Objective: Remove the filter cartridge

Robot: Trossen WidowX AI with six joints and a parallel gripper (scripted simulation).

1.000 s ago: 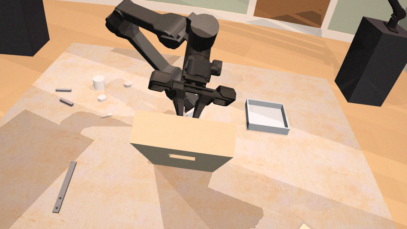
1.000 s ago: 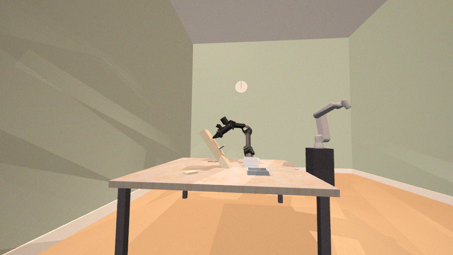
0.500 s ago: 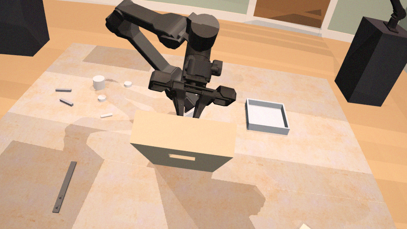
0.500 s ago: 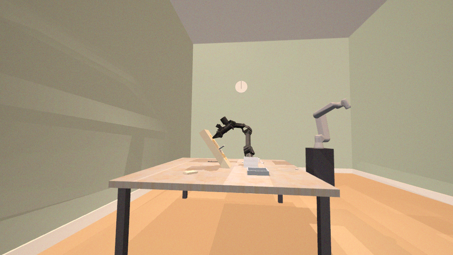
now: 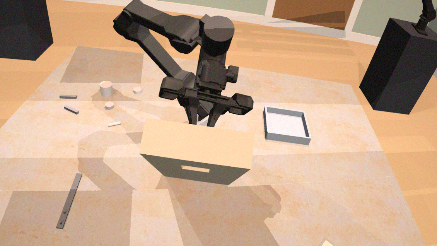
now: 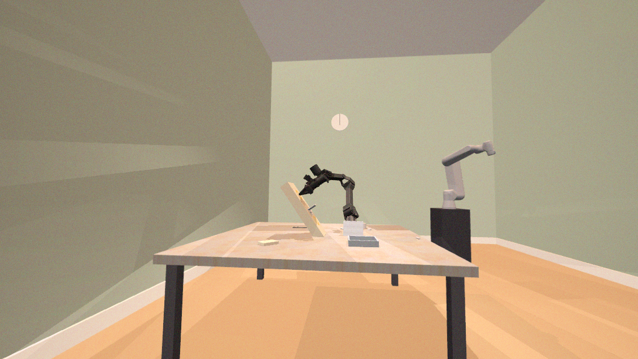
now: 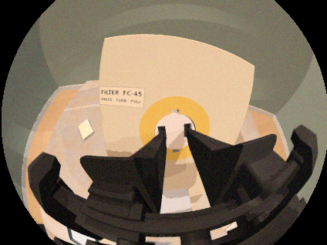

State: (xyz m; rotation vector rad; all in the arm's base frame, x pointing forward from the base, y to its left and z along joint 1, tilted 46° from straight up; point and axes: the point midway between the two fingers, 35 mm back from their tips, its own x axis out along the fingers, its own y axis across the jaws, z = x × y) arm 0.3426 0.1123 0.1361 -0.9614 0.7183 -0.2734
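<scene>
My gripper tip is 10 mm short of the round filter cartridge and 10 mm above it. The rest, counted from my gripper tip: tan service panel: 30 mm behind, 80 mm below; then grey tray: 380 mm behind, 300 mm to the left, 250 mm below.
</scene>
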